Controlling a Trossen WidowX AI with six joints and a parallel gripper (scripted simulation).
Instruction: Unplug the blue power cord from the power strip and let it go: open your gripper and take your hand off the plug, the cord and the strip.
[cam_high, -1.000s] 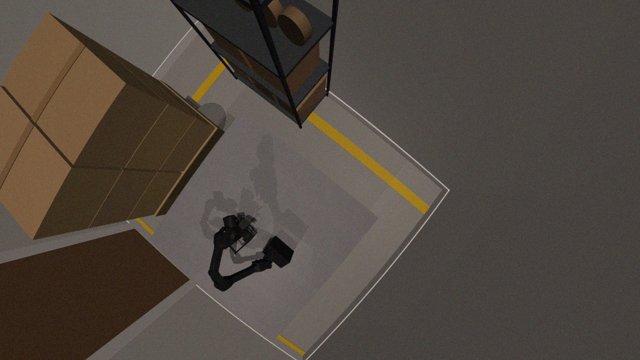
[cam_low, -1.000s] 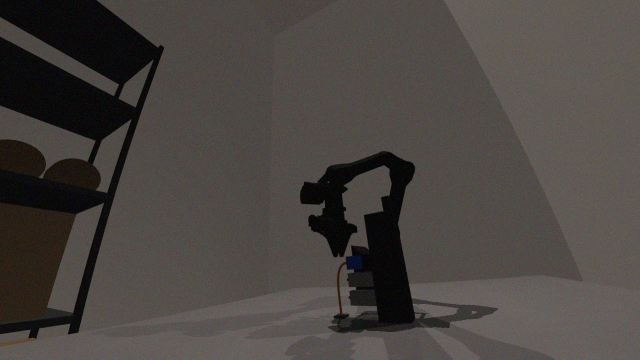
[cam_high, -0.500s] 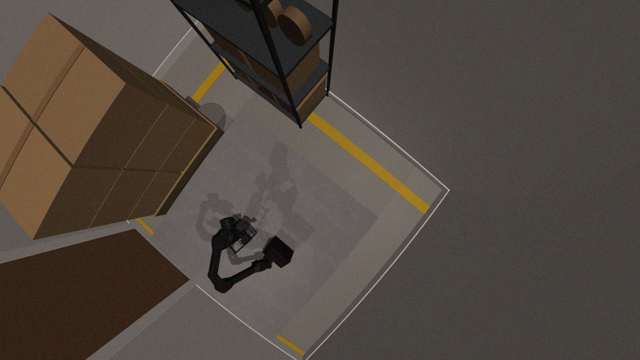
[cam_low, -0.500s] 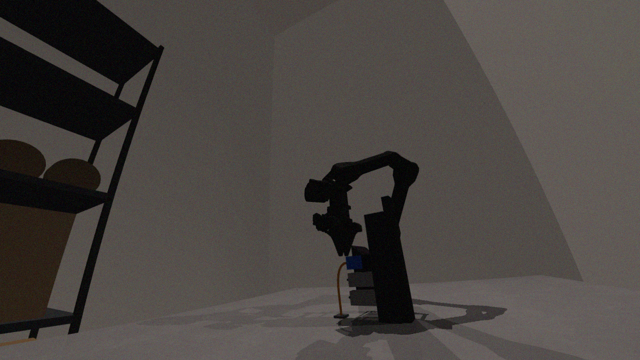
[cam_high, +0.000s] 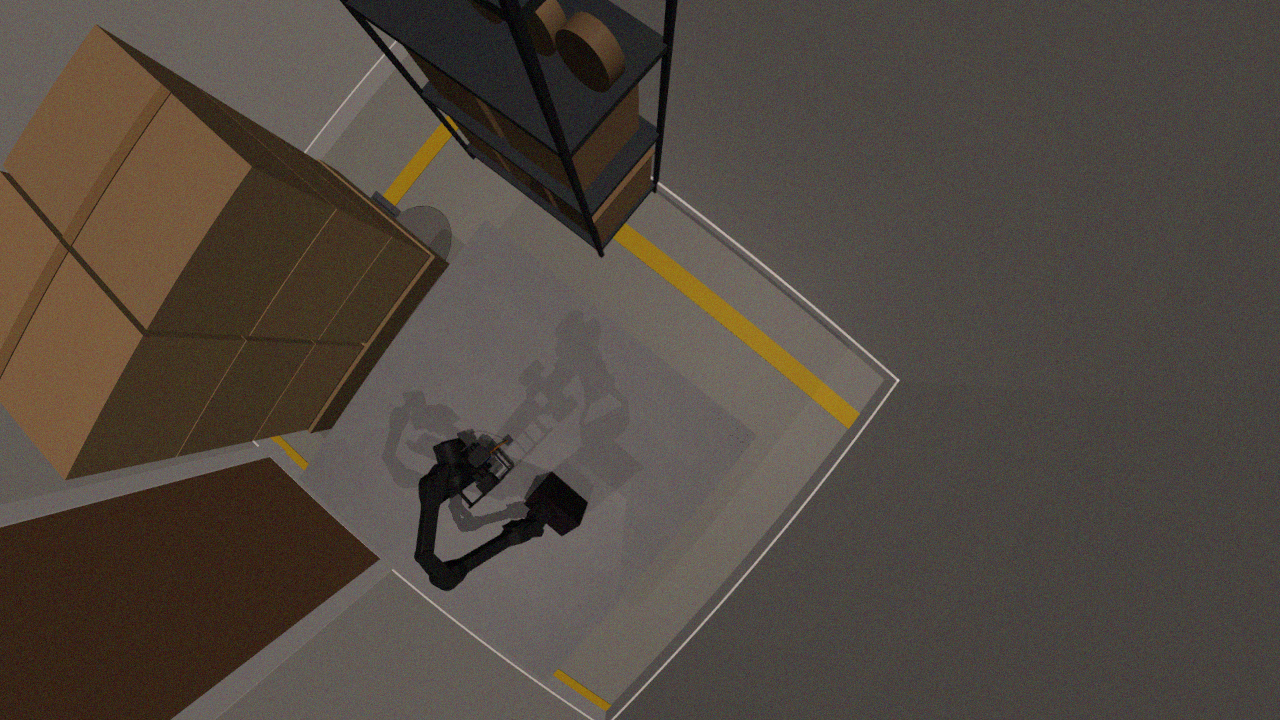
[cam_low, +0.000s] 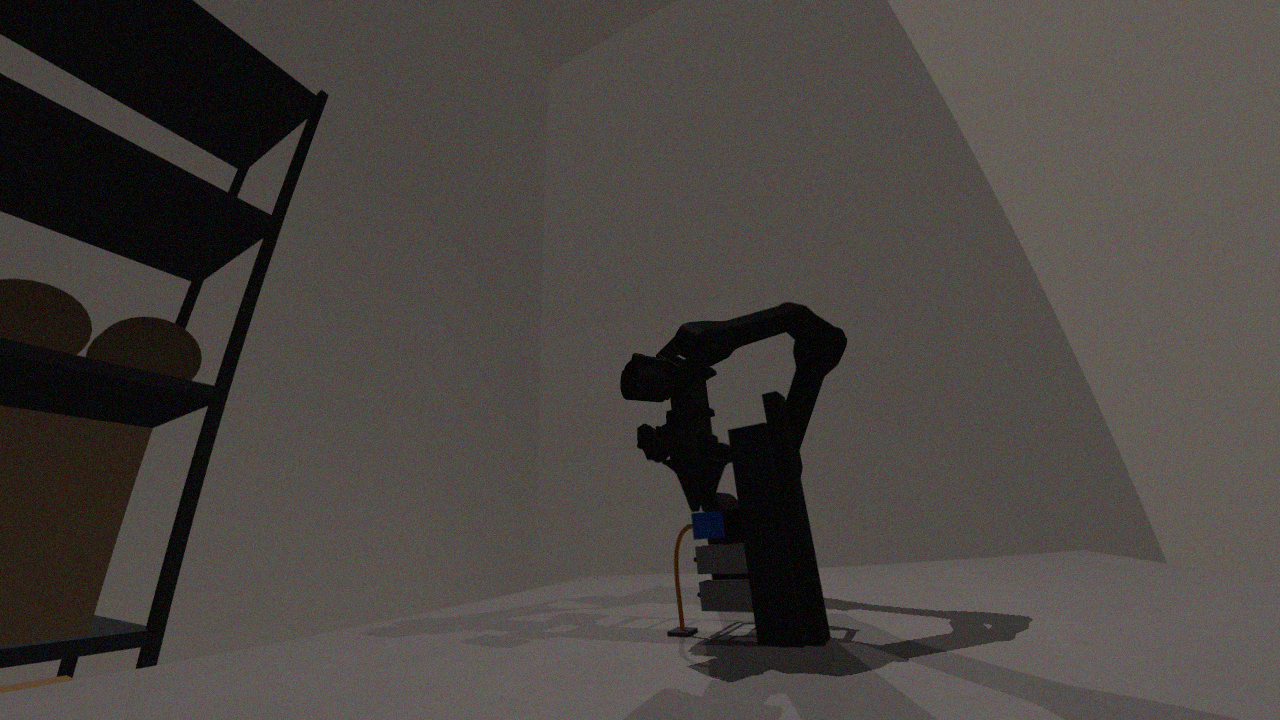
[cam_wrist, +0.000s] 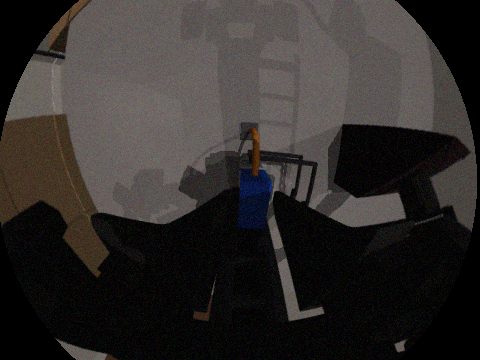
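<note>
Right now my gripper tip is 30 mm to the right of the blue plug and 10 mm above it. Also, from my gripper tip: power strip 100 mm to the left, 30 mm below.
</note>
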